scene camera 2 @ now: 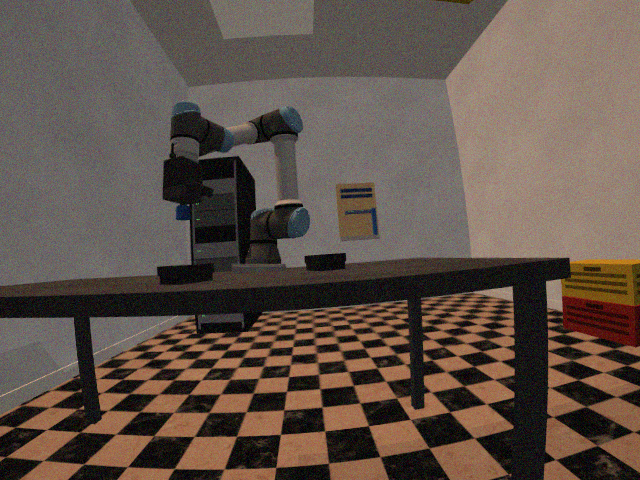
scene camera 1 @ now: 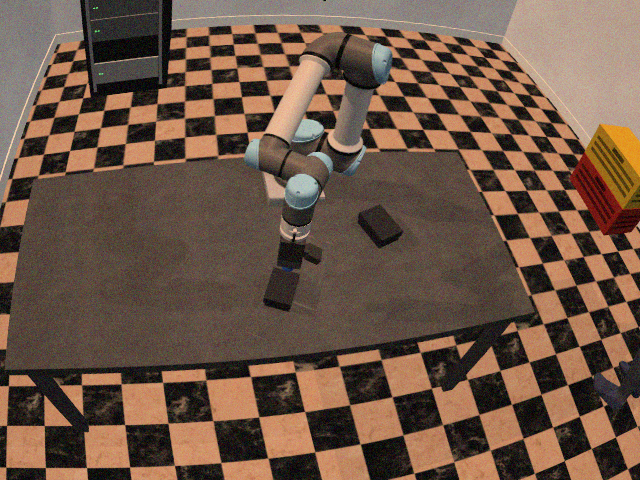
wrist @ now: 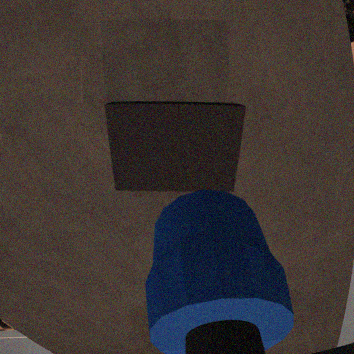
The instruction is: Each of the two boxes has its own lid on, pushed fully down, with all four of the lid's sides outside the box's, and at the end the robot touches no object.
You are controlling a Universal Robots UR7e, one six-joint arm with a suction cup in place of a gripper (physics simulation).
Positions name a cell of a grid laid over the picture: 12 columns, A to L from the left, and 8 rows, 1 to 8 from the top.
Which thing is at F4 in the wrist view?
A dark lid.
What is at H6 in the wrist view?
My suction cup.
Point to a dark lid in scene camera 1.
At H4
